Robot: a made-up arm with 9 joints. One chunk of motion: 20 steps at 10 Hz.
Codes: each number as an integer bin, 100 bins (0 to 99) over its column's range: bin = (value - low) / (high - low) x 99, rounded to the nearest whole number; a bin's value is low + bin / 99 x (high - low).
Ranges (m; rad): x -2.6..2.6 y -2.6..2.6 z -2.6..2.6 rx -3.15..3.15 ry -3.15..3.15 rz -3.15..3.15
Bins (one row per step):
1: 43 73 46 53 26 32
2: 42 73 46 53 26 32
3: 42 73 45 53 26 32
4: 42 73 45 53 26 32
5: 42 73 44 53 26 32
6: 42 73 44 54 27 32
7: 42 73 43 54 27 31
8: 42 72 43 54 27 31
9: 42 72 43 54 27 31
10: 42 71 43 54 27 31
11: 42 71 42 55 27 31
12: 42 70 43 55 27 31
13: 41 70 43 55 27 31
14: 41 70 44 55 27 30
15: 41 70 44 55 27 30
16: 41 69 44 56 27 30
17: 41 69 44 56 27 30
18: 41 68 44 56 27 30
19: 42 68 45 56 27 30
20: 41 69 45 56 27 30
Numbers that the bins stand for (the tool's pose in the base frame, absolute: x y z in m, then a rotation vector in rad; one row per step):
1: -0.3414 1.2343 -0.1838 0.2227 -1.4955 -1.1136
2: -0.3939 1.2343 -0.1838 0.2227 -1.4955 -1.1136
3: -0.3939 1.2343 -0.2364 0.2227 -1.4955 -1.1136
4: -0.3939 1.2343 -0.2364 0.2227 -1.4955 -1.1136
5: -0.3939 1.2343 -0.2889 0.2227 -1.4955 -1.1136
6: -0.3939 1.2343 -0.2889 0.2864 -1.4318 -1.1136
7: -0.3939 1.2343 -0.3414 0.2864 -1.4318 -1.1773
8: -0.3939 1.1818 -0.3414 0.2864 -1.4318 -1.1773
9: -0.3939 1.1818 -0.3414 0.2864 -1.4318 -1.1773
10: -0.3939 1.1293 -0.3414 0.2864 -1.4318 -1.1773
11: -0.3939 1.1293 -0.3939 0.3500 -1.4318 -1.1773
12: -0.3939 1.0768 -0.3414 0.3500 -1.4318 -1.1773
13: -0.4465 1.0768 -0.3414 0.3500 -1.4318 -1.1773
14: -0.4465 1.0768 -0.2889 0.3500 -1.4318 -1.2409
15: -0.4465 1.0768 -0.2889 0.3500 -1.4318 -1.2409
16: -0.4465 1.0242 -0.2889 0.4136 -1.4318 -1.2409
17: -0.4465 1.0242 -0.2889 0.4136 -1.4318 -1.2409
18: -0.4465 0.9717 -0.2889 0.4136 -1.4318 -1.2409
19: -0.3939 0.9717 -0.2364 0.4136 -1.4318 -1.2409
20: -0.4465 1.0242 -0.2364 0.4136 -1.4318 -1.2409

